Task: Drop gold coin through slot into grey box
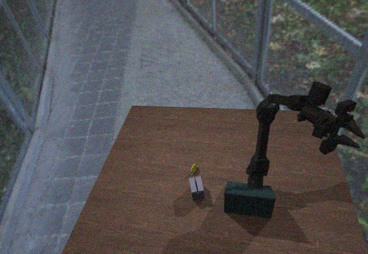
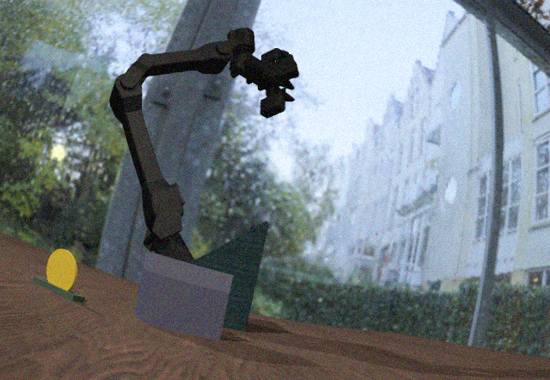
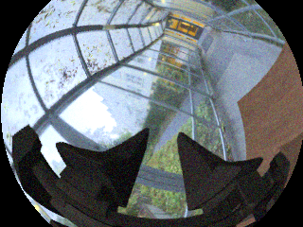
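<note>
The gold coin lies 620 mm ahead of my gripper tip, 540 mm below it and 180 mm to the right of it.
</note>
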